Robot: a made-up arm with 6 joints. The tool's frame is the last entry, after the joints. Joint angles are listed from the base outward.
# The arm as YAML. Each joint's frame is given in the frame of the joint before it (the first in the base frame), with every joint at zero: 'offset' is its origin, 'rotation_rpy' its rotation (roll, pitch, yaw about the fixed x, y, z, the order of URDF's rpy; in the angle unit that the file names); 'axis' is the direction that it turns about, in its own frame. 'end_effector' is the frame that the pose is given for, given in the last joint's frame.
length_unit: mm
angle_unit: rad
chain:
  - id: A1
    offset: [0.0, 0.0, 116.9]
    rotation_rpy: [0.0, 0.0, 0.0]
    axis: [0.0, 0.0, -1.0]
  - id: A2
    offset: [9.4, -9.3, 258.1]
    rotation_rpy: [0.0, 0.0, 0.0]
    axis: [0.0, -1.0, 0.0]
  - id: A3
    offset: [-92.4, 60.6, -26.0]
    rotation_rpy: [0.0, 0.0, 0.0]
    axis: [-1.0, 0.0, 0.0]
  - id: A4
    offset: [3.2, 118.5, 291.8]
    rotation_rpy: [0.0, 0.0, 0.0]
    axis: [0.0, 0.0, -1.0]
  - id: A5
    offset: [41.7, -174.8, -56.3]
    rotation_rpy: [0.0, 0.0, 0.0]
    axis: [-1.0, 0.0, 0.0]
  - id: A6
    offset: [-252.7, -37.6, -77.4]
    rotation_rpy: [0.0, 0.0, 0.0]
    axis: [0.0, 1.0, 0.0]
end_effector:
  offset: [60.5, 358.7, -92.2]
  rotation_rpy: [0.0, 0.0, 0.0]
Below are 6 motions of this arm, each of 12 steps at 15 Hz.
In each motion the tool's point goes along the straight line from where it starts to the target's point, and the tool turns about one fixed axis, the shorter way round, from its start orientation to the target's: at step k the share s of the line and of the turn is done. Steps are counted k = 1, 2, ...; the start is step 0. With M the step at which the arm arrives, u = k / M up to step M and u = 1 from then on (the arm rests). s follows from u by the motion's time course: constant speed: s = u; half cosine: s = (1 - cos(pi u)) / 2; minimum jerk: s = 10 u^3 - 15 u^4 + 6 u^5.
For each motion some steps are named. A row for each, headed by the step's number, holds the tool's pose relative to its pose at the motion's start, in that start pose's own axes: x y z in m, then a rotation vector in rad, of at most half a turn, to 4 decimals.
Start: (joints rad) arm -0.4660 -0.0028 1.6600 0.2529 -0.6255 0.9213
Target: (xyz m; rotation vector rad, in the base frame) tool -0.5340 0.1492 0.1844 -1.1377 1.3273 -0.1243
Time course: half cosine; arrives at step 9
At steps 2, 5, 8, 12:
2: -0.0238 -0.0203 0.0070 -0.0384 0.0921 0.0439
5: -0.1195 -0.1019 0.0349 -0.1927 0.4622 0.2203
8: -0.1975 -0.1685 0.0576 -0.3184 0.7640 0.3641
12: -0.2037 -0.1737 0.0594 -0.3283 0.7877 0.3754

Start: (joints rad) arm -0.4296 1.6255 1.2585 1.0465 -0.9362 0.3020
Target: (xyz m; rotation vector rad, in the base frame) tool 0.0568 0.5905 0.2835 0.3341 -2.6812 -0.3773
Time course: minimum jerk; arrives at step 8
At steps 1, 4, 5, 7, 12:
1: -0.0010 -0.0007 0.0000 0.0009 -0.0091 0.0050
4: -0.0319 -0.0232 0.0013 0.0281 -0.2822 0.1551
5: -0.0462 -0.0336 0.0019 0.0408 -0.4091 0.2249
7: -0.0627 -0.0457 0.0025 0.0554 -0.5553 0.3053
12: -0.0637 -0.0464 0.0026 0.0563 -0.5644 0.3103

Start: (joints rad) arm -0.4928 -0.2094 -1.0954 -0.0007 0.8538 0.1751
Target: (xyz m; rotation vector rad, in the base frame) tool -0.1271 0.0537 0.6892 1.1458 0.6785 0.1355
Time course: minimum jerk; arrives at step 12
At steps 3, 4, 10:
3: 0.0035 0.0024 0.0382 0.1102 0.0020 -0.0075
4: 0.0071 0.0048 0.0774 0.2235 0.0041 -0.0153
10: 0.0327 0.0221 0.3558 1.0271 0.0191 -0.0702

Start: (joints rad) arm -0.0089 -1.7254 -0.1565 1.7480 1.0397 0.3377
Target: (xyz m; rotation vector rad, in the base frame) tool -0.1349 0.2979 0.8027 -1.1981 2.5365 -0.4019
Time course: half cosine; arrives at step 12
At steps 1, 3, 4, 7, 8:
1: 0.0033 -0.0001 -0.0020 -0.0018 -0.0076 0.0107
3: 0.0281 -0.0010 -0.0170 -0.0153 -0.0650 0.0920
4: 0.0480 -0.0018 -0.0290 -0.0261 -0.1110 0.1570
7: 0.1208 -0.0045 -0.0730 -0.0658 -0.2795 0.3952
8: 0.1440 -0.0054 -0.0870 -0.0784 -0.3330 0.4710

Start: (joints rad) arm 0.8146 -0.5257 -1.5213 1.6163 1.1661 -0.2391
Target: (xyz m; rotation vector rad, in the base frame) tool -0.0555 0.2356 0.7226 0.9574 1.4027 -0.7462
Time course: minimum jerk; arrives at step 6
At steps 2, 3, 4, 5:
2: 0.0055 -0.0191 -0.0141 -0.0216 -0.0435 0.0733
3: 0.0131 -0.0456 -0.0336 -0.0515 -0.1035 0.1745
4: 0.0208 -0.0721 -0.0531 -0.0813 -0.1636 0.2758
5: 0.0254 -0.0880 -0.0648 -0.0993 -0.1997 0.3366

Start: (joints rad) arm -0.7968 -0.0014 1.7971 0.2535 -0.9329 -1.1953
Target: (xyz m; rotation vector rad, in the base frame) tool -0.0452 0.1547 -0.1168 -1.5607 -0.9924 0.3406
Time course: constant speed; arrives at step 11
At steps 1, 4, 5, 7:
1: -0.0270 -0.0043 -0.0281 -0.0795 0.0946 0.0474
4: -0.1079 -0.0170 -0.1122 -0.3180 0.3786 0.1895
5: -0.1348 -0.0213 -0.1403 -0.3975 0.4732 0.2369
7: -0.1887 -0.0298 -0.1964 -0.5566 0.6625 0.3317

